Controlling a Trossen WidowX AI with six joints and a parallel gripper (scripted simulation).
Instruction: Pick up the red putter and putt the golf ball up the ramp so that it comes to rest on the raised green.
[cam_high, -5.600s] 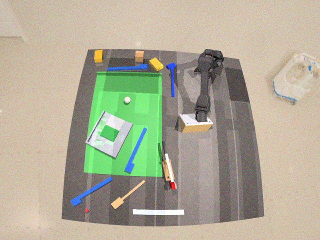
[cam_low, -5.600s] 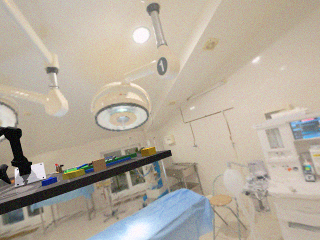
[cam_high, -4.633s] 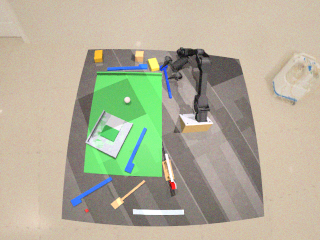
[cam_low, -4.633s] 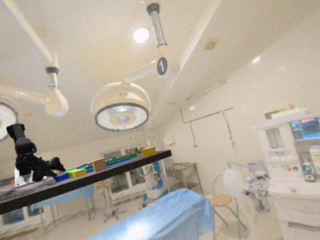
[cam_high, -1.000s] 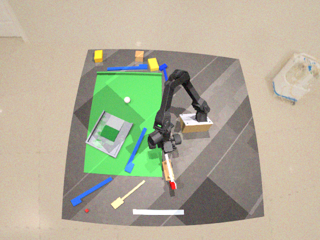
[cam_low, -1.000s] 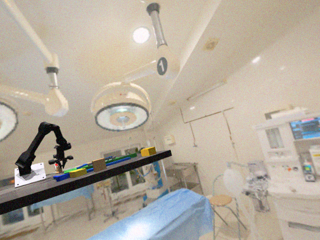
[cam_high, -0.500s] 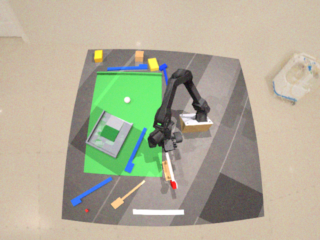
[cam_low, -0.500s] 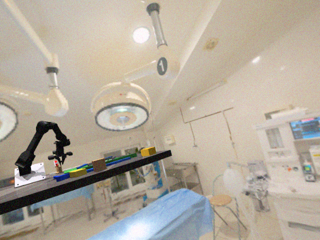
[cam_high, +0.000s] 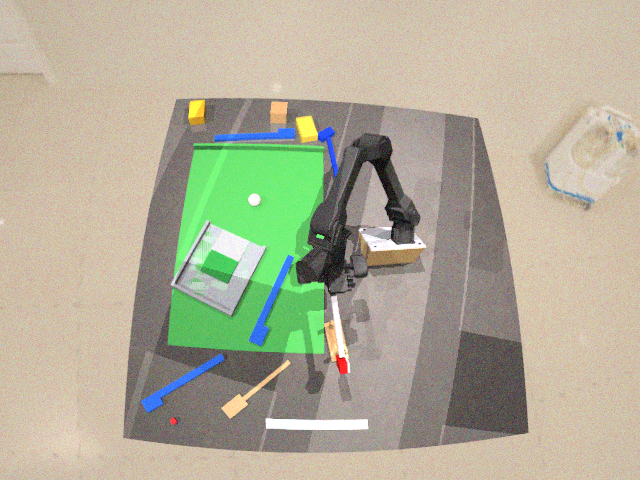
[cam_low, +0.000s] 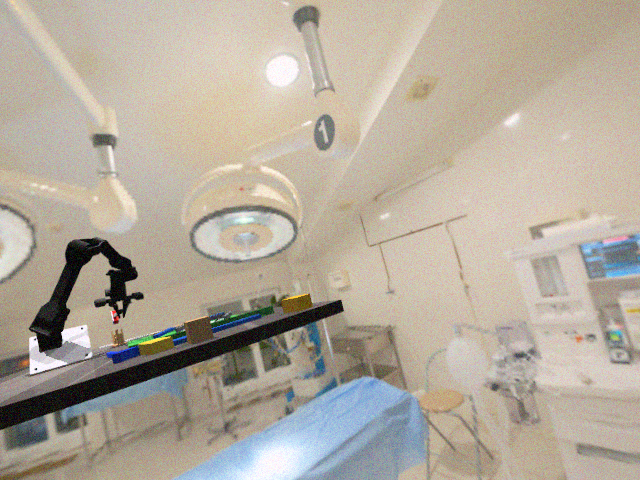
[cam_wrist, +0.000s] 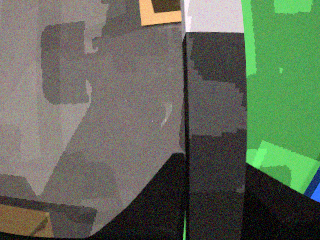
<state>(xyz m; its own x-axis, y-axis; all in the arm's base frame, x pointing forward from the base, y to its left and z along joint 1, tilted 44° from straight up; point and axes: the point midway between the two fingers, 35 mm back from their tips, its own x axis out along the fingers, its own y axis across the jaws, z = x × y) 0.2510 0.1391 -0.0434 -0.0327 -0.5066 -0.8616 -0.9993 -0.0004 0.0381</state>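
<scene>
Now: gripper tip 10 mm past the red putter, 120 mm to the right of it and 20 mm below it. Also, from my gripper tip: wooden stand: 20 mm behind, 140 mm to the left, 90 mm below; then white golf ball: 200 mm ahead, 350 mm to the right, 100 mm below; then green mat: 220 mm ahead, 220 mm to the right, 120 mm below.
</scene>
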